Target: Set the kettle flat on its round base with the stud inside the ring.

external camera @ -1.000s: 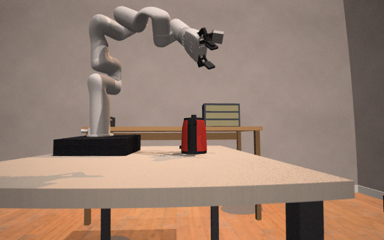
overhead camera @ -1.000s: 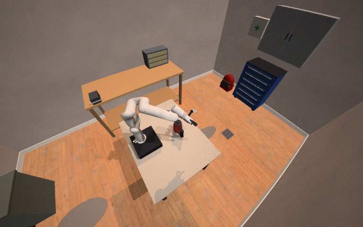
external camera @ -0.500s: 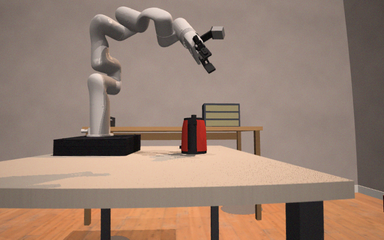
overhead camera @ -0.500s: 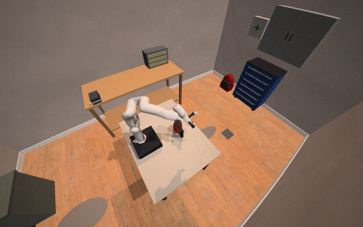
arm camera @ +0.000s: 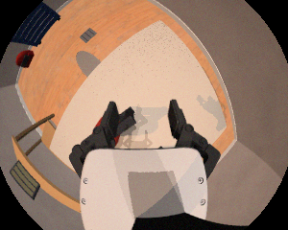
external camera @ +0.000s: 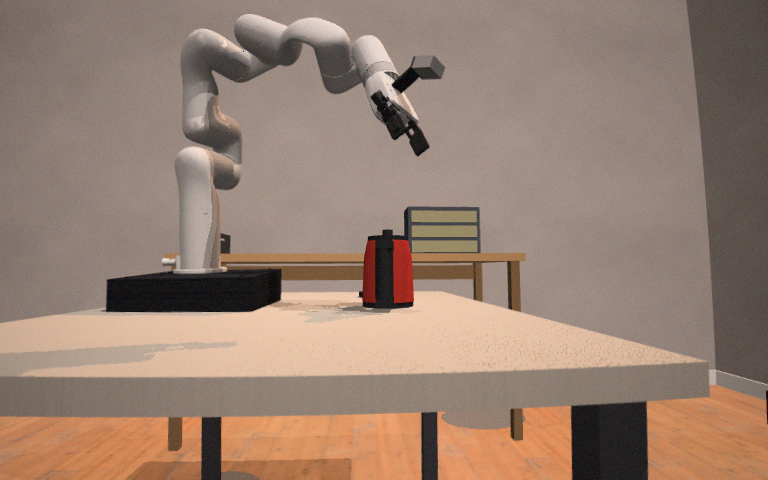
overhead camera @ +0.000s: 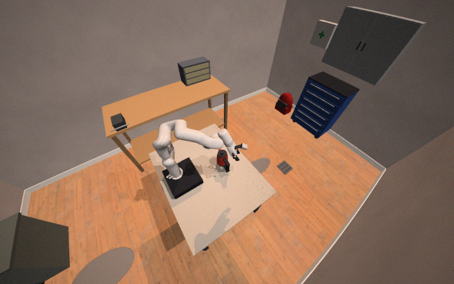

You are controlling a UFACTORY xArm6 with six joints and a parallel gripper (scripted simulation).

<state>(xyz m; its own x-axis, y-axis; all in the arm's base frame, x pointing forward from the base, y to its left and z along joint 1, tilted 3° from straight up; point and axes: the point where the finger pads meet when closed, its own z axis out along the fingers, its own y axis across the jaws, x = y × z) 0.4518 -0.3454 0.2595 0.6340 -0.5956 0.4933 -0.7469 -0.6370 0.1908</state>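
The red kettle lies 240 mm below my hand, 160 mm to the left of it and 10 mm behind it. The rest, counted from my hand: black round base (490 mm to the left, 320 mm below, 50 mm ahead).
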